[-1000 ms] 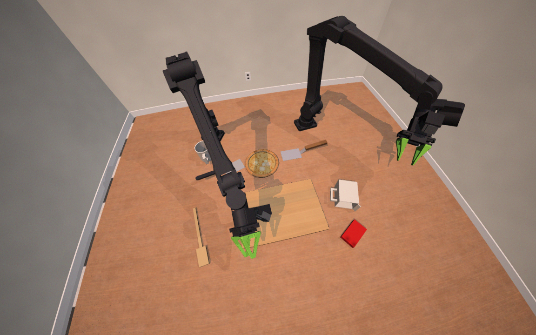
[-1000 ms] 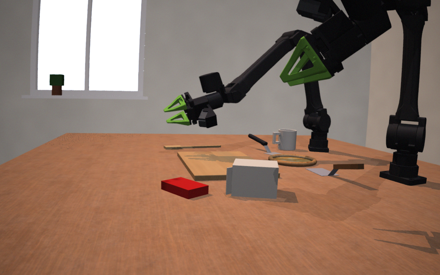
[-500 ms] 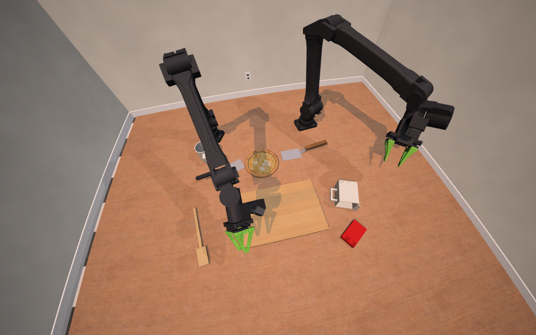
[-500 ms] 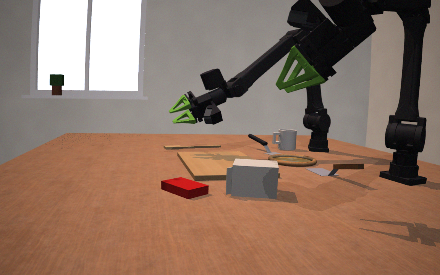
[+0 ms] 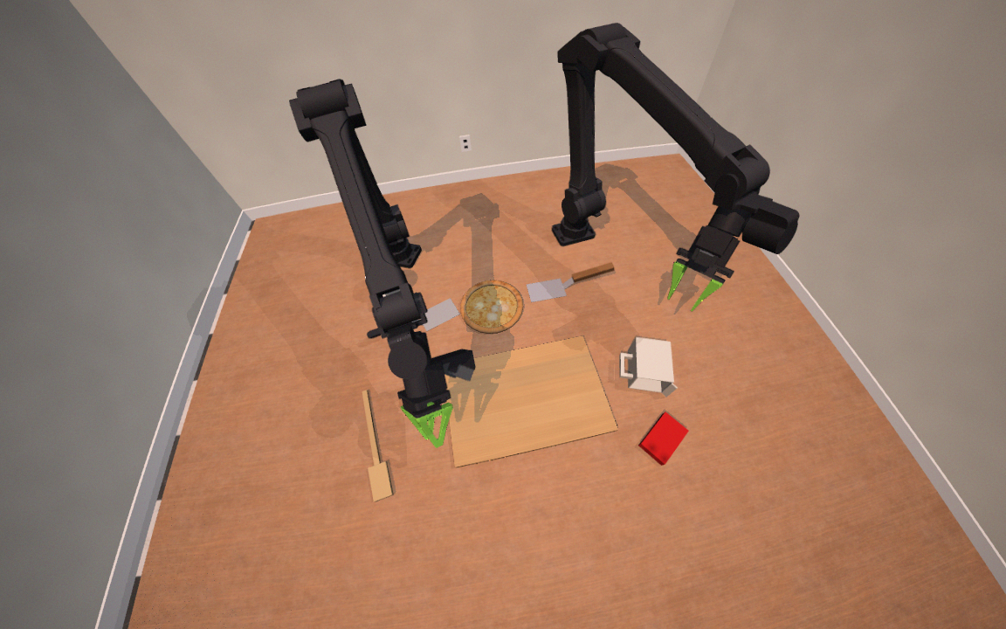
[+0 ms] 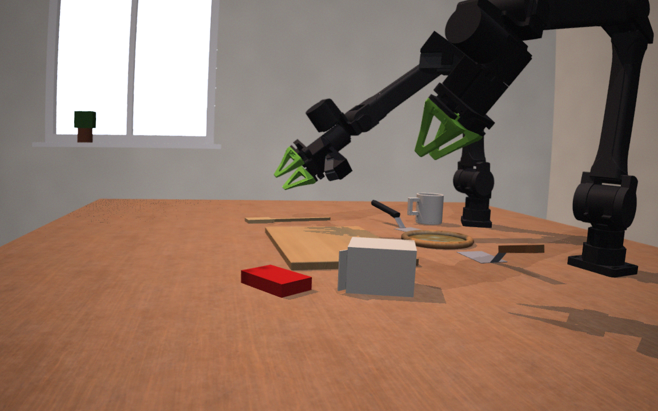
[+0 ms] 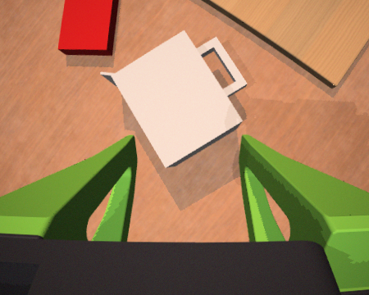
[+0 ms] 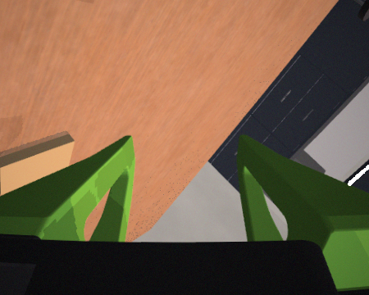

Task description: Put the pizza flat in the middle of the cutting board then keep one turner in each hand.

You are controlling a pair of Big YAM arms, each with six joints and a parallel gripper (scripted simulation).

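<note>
Right now the brown-handled turner is 22 cm behind my left hand, 15 cm to the right of it and 19 cm below it. Also, from my left hand: white boxy mug: 6 cm ahead, 4 cm to the right, 18 cm below; pizza: 19 cm behind, 37 cm to the right, 21 cm below; cutting board: 8 cm ahead, 32 cm to the right, 20 cm below.
My right gripper is now 32 cm past the black-handled turner, 10 cm above it and 9 cm to the left of it. Round my right hand: pizza 36 cm behind, 14 cm to the left, 12 cm below; wooden spatula 16 cm to the right, 12 cm below, 1 cm behind; cutting board 19 cm to the left, 12 cm below, 9 cm behind.
</note>
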